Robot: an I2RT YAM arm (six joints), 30 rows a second.
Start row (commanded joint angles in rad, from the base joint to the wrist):
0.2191, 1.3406, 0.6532, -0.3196, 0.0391, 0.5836
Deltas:
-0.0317, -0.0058, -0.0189, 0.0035, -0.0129, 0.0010
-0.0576, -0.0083, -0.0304, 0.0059, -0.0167, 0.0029
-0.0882, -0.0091, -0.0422, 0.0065, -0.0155, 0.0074
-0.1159, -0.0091, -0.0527, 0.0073, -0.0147, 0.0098
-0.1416, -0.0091, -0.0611, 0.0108, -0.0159, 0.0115
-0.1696, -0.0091, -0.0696, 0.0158, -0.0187, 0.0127
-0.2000, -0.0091, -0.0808, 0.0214, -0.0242, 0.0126
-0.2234, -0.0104, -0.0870, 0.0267, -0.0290, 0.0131
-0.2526, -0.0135, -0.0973, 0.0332, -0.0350, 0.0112
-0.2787, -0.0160, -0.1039, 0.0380, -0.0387, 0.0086
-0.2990, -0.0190, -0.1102, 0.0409, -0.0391, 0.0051
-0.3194, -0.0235, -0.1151, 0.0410, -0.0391, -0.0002
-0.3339, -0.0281, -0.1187, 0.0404, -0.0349, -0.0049
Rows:
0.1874, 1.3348, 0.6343, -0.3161, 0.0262, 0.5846
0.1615, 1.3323, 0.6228, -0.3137, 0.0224, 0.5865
0.1309, 1.3315, 0.6110, -0.3131, 0.0236, 0.5910
0.1032, 1.3315, 0.6005, -0.3123, 0.0244, 0.5934
0.0775, 1.3315, 0.5921, -0.3088, 0.0232, 0.5951
0.0495, 1.3315, 0.5836, -0.3038, 0.0204, 0.5963
0.0191, 1.3315, 0.5724, -0.2982, 0.0149, 0.5962
-0.0043, 1.3302, 0.5662, -0.2929, 0.0101, 0.5967
-0.0335, 1.3271, 0.5559, -0.2864, 0.0041, 0.5948
-0.0596, 1.3246, 0.5493, -0.2816, 0.0004, 0.5922
-0.0799, 1.3216, 0.5430, -0.2787, 0.0000, 0.5887
-0.1003, 1.3171, 0.5381, -0.2786, 0.0000, 0.5834
-0.1148, 1.3125, 0.5345, -0.2792, 0.0042, 0.5787

